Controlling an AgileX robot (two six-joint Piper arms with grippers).
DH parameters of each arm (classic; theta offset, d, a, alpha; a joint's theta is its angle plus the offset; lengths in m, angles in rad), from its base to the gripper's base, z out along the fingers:
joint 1: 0 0.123 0 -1.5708
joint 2: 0.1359 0 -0.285 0
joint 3: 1.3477 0 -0.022 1.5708
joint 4: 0 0.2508 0 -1.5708
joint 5: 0 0 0.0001 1.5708
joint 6: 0 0.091 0 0
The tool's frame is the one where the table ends.
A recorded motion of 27 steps. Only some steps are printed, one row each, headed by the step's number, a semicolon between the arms.
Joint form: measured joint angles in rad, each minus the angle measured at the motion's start. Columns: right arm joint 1, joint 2, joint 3, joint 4, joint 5, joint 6; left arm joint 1, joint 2, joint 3, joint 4, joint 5, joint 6.
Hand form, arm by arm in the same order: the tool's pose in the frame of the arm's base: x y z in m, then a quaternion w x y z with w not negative. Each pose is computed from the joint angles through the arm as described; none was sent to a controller.
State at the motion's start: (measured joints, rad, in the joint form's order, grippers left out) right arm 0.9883 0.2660 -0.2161 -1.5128 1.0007 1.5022; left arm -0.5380 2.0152 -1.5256 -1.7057 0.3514 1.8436
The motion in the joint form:
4: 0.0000 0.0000 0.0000 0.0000 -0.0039 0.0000; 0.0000 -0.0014 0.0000 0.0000 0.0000 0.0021
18: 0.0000 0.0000 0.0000 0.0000 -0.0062 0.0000; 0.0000 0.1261 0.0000 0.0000 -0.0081 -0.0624
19: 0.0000 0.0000 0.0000 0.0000 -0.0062 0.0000; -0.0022 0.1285 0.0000 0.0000 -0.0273 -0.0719
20: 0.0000 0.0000 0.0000 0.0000 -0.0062 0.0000; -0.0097 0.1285 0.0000 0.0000 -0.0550 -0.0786
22: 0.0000 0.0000 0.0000 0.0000 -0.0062 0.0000; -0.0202 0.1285 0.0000 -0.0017 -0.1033 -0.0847
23: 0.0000 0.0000 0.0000 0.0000 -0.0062 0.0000; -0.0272 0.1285 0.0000 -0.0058 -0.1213 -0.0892
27: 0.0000 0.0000 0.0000 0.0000 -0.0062 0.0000; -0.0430 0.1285 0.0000 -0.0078 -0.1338 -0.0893
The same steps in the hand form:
4: 0.0841 -0.0111 0.2632 0.69698 0.00027 0.71707 -0.00429; 0.3925 -0.2705 0.2545 0.52355 0.35887 0.73017 -0.25291
18: 0.0841 -0.0109 0.2632 0.69704 -0.00053 0.71702 -0.00346; 0.4041 -0.2766 0.1927 0.46325 0.33491 0.77827 -0.25988
19: 0.0841 -0.0109 0.2632 0.69704 -0.00053 0.71702 -0.00346; 0.4048 -0.2763 0.1911 0.46232 0.32823 0.78344 -0.25446
20: 0.0841 -0.0109 0.2632 0.69704 -0.00053 0.71702 -0.00346; 0.4044 -0.2776 0.1904 0.46283 0.32295 0.78796 -0.24619
22: 0.0841 -0.0109 0.2632 0.69704 -0.00053 0.71702 -0.00346; 0.4043 -0.2787 0.1893 0.46477 0.31406 0.79520 -0.23023
23: 0.0841 -0.0109 0.2632 0.69704 -0.00053 0.71702 -0.00346; 0.4034 -0.2803 0.1890 0.46484 0.30959 0.79803 -0.22634
27: 0.0841 -0.0109 0.2632 0.69704 -0.00053 0.71702 -0.00346; 0.3997 -0.2858 0.1888 0.46402 0.31241 0.79771 -0.22526

